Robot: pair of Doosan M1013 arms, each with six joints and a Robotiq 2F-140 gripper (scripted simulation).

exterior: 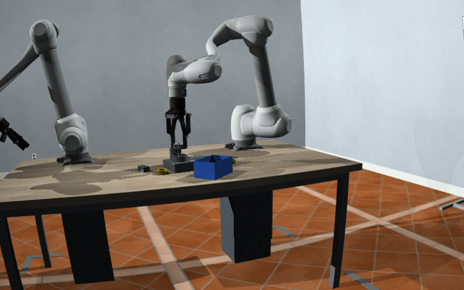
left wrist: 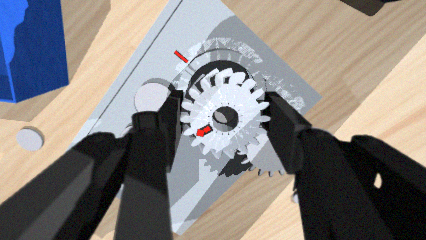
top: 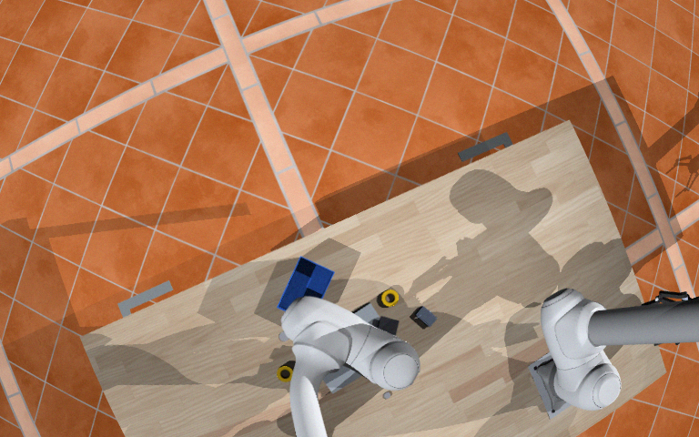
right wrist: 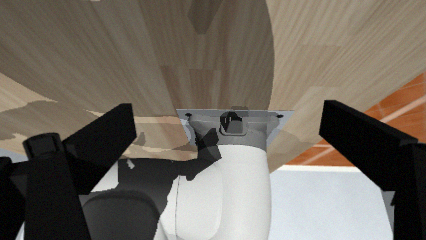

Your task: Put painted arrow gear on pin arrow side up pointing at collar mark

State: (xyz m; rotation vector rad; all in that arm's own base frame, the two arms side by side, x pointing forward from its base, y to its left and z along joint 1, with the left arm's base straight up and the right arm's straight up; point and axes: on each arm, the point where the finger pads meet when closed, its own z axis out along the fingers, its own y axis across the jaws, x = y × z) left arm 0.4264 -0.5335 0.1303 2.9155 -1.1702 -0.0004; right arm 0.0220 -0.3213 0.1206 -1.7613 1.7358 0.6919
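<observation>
The gear with arrow lies 20 mm below my left hand. Also, from my left hand: grey block: 20 mm behind, 180 mm to the right, 120 mm below; blue bin: 200 mm ahead, 110 mm to the left, 110 mm below.
</observation>
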